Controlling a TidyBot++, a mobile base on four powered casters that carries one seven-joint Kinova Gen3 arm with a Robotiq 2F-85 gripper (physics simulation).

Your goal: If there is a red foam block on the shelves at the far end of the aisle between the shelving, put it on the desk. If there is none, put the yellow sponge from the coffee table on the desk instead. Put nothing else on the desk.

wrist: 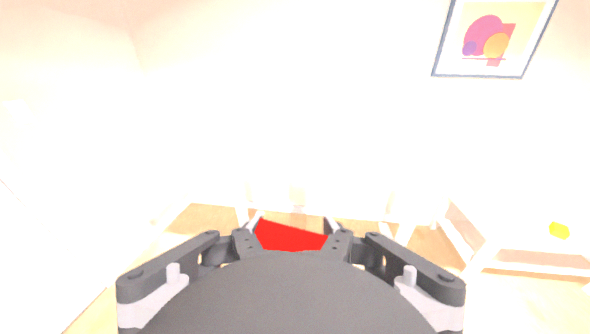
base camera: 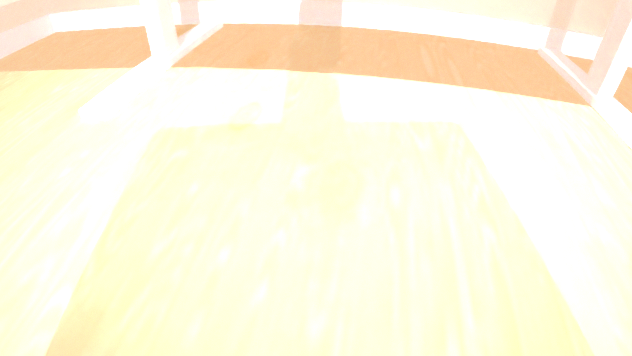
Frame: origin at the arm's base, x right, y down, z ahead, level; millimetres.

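Where they show: gripper, between the fingertips: [wrist: 293, 226].
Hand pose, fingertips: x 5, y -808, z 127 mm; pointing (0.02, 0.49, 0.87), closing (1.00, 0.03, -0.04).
Note:
After its pixels a point has its place.
My gripper [wrist: 293, 226] {x 5, y -808, z 127 mm} is shut on a red foam block [wrist: 290, 240] {x 3, y -832, z 93 mm}, whose red face shows between the fingers in the wrist view. A white desk stands ahead against the far wall; its top is washed out by glare, and its pale legs show in the wrist view and at the left and right of the base view. The yellow sponge [wrist: 559, 230] {x 1635, y -98, z 592 mm} lies on the white coffee table [wrist: 481, 259] {x 1216, y 125, z 595 mm} at the right of the wrist view, well apart from the gripper. The shelves do not show in either view.
In the base view, white desk legs [base camera: 161, 32] {x -383, y 297, z 1039 mm} [base camera: 611, 65] {x 790, y 283, z 801 mm} stand on both sides ahead, with low bars running back from them. The wall's white skirting [base camera: 260, 13] {x -148, y 357, z 1436 mm} lies behind. A framed picture [wrist: 487, 42] {x 1190, y -1092, z 1149 mm} hangs at the upper right of the wrist view.

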